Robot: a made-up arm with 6 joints.
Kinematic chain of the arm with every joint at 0, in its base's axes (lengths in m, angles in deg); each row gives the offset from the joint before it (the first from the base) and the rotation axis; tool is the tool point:
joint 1: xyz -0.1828 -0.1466 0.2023 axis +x
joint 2: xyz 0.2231 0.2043 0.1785 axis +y
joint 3: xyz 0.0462 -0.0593 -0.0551 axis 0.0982 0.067 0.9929
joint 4: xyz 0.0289 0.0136 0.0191 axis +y
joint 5: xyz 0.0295 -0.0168 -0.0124 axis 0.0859 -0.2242 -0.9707
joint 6: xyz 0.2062 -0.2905 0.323 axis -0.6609 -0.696 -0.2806
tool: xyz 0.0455 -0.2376 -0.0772
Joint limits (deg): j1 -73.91..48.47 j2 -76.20..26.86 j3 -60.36..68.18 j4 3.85..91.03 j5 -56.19..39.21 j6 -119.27..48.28
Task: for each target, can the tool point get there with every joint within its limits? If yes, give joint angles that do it. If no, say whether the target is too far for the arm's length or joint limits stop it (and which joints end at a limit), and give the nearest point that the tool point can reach.
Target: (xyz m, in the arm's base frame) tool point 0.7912 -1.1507 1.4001
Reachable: no: too far | nearest point 0.4293 -0.6731 0.9198 | short by 0.768 m
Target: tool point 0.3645 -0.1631 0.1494
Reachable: yes | joints -6.61 11.19 38.42 69.05 -1.48 -94.99
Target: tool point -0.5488 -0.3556 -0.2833
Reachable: no: joint limits stop it (at a limit: joint 1, joint 2, joint 3, joint 4) | nearest point -0.3124 -0.3238 -0.1546 | short by 0.271 m
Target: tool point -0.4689 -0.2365 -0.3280
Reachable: no: joint limits stop it (at a limit: joint 1, joint 2, joint 3, joint 4) | nearest point -0.2901 -0.2359 -0.2003 | short by 0.220 m
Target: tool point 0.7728 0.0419 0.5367
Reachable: yes | joints -4.00 -32.34 34.32 44.30 -26.03 9.75
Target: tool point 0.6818 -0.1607 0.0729
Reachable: yes | joints 26.48 10.02 0.68 30.43 -40.92 -0.01
